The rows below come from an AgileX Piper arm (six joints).
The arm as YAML. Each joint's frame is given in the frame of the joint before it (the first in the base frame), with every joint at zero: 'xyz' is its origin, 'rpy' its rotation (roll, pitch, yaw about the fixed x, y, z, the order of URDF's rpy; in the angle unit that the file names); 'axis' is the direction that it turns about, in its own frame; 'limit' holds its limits. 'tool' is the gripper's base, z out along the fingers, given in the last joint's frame.
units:
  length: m
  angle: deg
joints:
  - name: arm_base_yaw
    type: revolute
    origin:
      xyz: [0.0, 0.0, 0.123]
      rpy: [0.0, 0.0, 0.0]
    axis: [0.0, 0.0, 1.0]
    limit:
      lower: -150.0
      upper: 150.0
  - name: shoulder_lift
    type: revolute
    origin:
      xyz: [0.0, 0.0, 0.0]
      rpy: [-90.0, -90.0, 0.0]
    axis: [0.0, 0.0, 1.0]
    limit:
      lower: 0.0
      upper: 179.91
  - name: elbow
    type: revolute
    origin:
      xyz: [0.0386, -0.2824, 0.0]
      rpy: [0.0, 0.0, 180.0]
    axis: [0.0, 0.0, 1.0]
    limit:
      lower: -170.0
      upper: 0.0
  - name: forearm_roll
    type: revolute
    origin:
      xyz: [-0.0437, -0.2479, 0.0]
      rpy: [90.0, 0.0, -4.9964]
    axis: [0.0, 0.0, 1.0]
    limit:
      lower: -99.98
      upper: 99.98
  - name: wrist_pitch
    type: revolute
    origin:
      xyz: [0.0, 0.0, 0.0]
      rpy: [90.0, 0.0, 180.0]
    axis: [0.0, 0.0, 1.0]
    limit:
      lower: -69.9
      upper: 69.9
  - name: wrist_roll
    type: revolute
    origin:
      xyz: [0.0, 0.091, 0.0]
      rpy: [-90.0, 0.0, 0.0]
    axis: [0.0, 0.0, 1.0]
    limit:
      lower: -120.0
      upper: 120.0
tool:
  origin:
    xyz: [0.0, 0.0, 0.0]
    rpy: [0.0, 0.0, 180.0]
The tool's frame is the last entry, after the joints.
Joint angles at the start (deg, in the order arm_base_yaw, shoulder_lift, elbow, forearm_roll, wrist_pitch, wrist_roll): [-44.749, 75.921, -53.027, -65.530, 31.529, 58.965]
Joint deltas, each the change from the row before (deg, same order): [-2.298, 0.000, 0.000, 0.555, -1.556, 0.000]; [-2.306, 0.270, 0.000, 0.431, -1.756, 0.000]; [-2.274, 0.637, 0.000, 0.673, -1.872, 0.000]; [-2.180, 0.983, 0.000, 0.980, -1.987, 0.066]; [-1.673, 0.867, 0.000, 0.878, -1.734, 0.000]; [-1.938, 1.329, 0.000, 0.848, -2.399, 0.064]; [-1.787, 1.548, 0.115, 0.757, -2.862, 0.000]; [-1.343, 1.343, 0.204, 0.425, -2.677, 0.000]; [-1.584, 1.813, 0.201, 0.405, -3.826, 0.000]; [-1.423, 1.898, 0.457, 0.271, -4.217, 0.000]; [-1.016, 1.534, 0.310, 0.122, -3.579, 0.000]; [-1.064, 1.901, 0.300, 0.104, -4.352, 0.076]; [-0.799, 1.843, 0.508, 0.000, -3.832, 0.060]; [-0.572, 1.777, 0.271, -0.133, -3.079, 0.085]
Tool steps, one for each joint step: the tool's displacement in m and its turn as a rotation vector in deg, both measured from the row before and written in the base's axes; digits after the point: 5 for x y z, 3 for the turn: [-0.00686, -0.00617, 0.00007, 0.202, -1.144, -1.124]; [-0.00627, -0.00664, -0.00106, 0.244, -0.991, -0.929]; [-0.00550, -0.00719, -0.00296, 0.609, -1.018, -0.889]; [-0.00460, -0.00756, -0.00480, 1.001, -1.204, -0.859]; [-0.00330, -0.00596, -0.00422, 0.837, -1.068, -0.534]; [-0.00309, -0.00765, -0.00631, 1.028, -1.248, -0.312]; [-0.00197, -0.00750, -0.00785, 1.101, -1.278, 0.222]; [-0.00093, -0.00571, -0.00720, 0.863, -1.057, 0.596]; [-0.00022, -0.00708, -0.00917, 0.951, -1.557, 1.204]; [0.00044, -0.00593, -0.01075, 1.084, -1.652, 1.643]; [0.00101, -0.00427, -0.00821, 0.740, -1.492, 1.573]; [0.00186, -0.00464, -0.00971, 0.878, -1.972, 1.989]; [0.00186, -0.00295, -0.01072, 1.133, -1.603, 1.868]; [0.00200, -0.00269, -0.00963, 1.053, -1.239, 1.573]
